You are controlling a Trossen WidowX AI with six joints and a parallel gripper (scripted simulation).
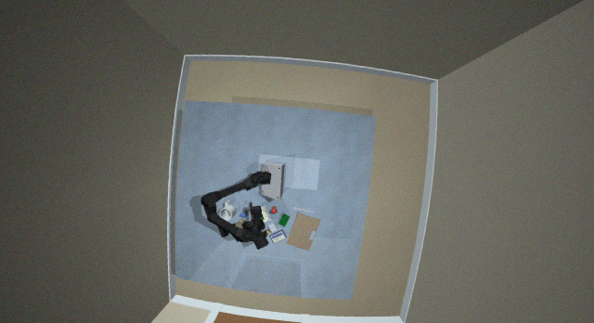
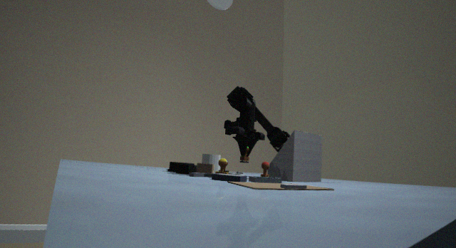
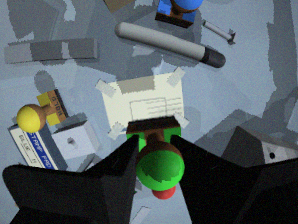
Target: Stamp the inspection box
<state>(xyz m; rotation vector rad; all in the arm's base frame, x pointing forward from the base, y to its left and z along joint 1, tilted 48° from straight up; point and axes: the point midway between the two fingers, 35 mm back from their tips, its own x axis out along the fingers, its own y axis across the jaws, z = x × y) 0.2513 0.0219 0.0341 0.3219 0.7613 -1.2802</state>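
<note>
Now: gripper tip 150 mm short of the grey strip, 30 mm to the left of it and 80 mm above it. The rest, counted from my gripper tip: green-knobbed stamp: right at my gripper tip; white inspection card: 10 mm ahead, 80 mm below; red-knobbed stamp: 40 mm behind, 70 mm to the left, 60 mm below.
</note>
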